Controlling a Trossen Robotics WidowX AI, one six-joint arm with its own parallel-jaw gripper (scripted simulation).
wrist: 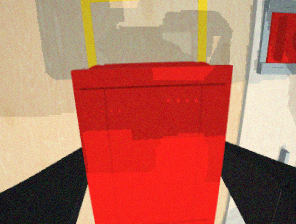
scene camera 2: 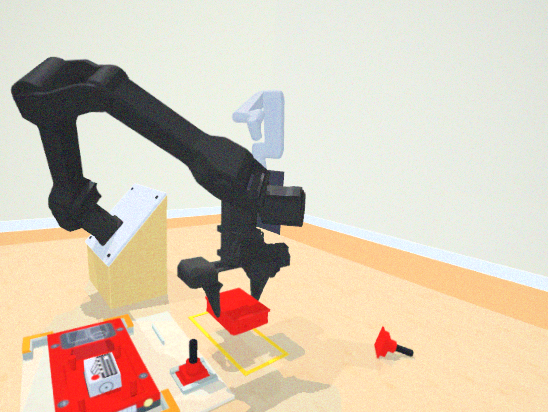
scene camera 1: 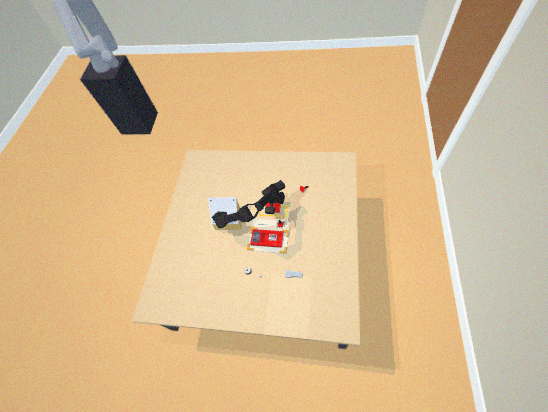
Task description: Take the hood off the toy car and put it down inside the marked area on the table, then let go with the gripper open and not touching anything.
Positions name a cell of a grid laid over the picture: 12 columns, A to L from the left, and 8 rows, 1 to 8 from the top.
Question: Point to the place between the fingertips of my gripper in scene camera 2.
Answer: At F7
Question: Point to a hood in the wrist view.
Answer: G5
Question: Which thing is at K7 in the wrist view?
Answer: My gripper.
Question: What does my gripper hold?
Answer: A hood.
